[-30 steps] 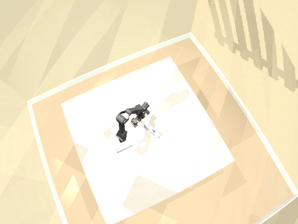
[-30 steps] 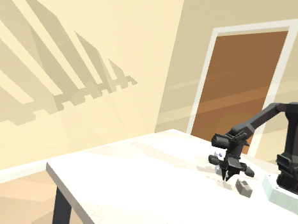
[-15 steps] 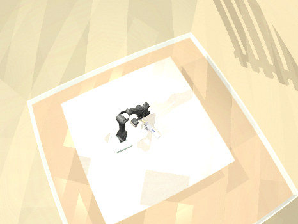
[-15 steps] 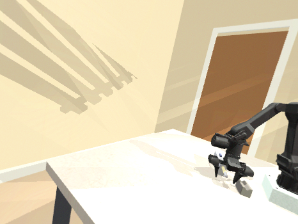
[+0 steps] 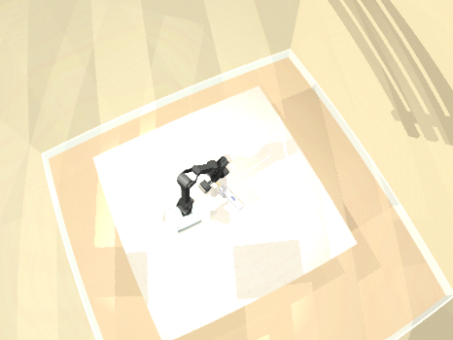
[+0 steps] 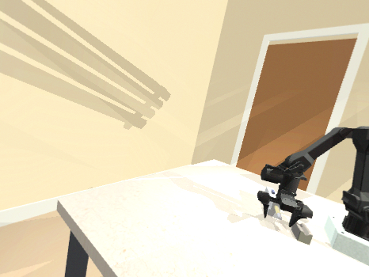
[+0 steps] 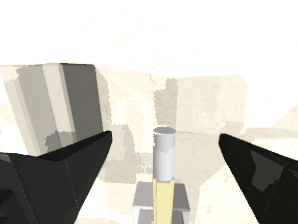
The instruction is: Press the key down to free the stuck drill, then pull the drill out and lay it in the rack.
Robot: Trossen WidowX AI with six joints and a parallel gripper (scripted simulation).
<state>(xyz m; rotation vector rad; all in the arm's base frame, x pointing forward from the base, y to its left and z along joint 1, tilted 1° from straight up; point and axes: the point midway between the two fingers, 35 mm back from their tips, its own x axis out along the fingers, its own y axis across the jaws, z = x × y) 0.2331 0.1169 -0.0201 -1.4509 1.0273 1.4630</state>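
The drill is 10 mm ahead of my gripper tip, 40 mm to the right of it and 30 mm above it. Also, from my gripper tip: grey rack: 80 mm behind, 10 mm above; then blue key: 50 mm ahead, 160 mm to the right, 40 mm above.
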